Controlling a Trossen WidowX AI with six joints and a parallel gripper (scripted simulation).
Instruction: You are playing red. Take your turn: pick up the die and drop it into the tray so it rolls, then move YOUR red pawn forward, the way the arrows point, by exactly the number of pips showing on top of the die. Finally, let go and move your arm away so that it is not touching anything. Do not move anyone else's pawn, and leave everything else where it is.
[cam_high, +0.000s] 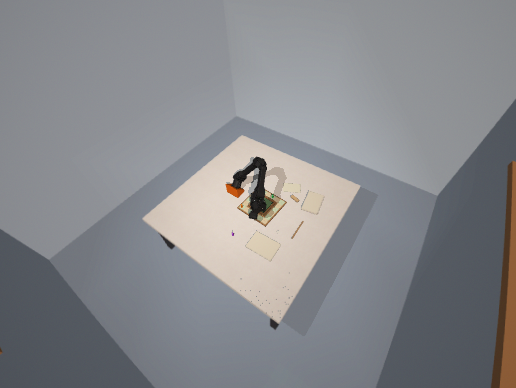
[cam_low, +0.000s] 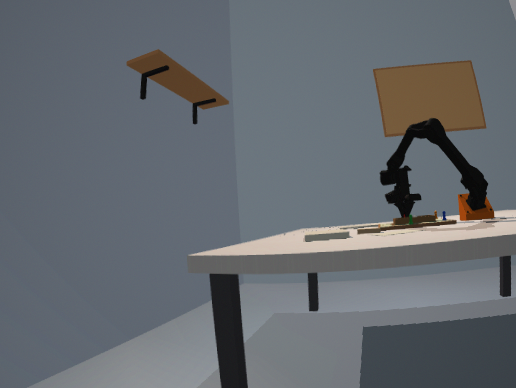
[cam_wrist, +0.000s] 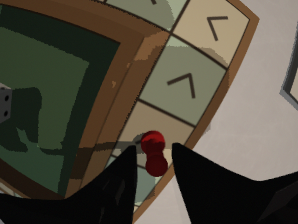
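Now: gripper tip right at the red pawn. Round my gripper tip: white die: 130 mm to the left; blue pawn: 200 mm to the left, 100 mm behind; green tray: 120 mm to the left, 20 mm below.
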